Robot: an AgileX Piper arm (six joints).
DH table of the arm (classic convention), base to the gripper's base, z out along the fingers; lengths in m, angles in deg. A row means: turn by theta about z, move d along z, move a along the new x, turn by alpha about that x. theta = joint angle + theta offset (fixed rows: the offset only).
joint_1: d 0.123  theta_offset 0  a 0  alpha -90
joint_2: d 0  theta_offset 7.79  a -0.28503  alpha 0
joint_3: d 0  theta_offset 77.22  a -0.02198  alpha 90
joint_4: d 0.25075  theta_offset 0  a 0  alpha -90
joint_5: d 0  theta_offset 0  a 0  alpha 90
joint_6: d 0.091  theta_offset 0  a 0  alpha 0
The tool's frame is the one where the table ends.
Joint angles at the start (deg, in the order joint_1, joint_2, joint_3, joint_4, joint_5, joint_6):
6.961, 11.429, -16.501, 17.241, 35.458, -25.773
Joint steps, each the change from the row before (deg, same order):
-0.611, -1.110, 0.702, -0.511, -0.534, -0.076
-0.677, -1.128, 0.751, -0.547, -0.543, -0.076
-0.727, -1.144, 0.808, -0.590, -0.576, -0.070
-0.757, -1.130, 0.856, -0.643, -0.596, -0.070
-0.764, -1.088, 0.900, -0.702, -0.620, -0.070
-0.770, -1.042, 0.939, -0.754, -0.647, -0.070
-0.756, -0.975, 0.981, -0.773, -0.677, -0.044
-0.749, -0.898, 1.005, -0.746, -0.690, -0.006
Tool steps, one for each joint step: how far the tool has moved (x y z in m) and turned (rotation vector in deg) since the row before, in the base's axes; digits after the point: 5 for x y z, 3 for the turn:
-0.00128, -0.00139, -0.00231, -0.432, -0.988, -0.825
-0.00121, -0.00144, -0.00259, -0.480, -0.966, -0.900
-0.00112, -0.00148, -0.00288, -0.527, -0.954, -0.969
-0.00098, -0.00150, -0.00316, -0.594, -0.909, -1.012
-0.00080, -0.00151, -0.00344, -0.667, -0.844, -1.033
-0.00062, -0.00151, -0.00368, -0.732, -0.780, -1.051
-0.00041, -0.00148, -0.00393, -0.740, -0.689, -1.049
-0.00022, -0.00142, -0.00411, -0.691, -0.586, -1.043

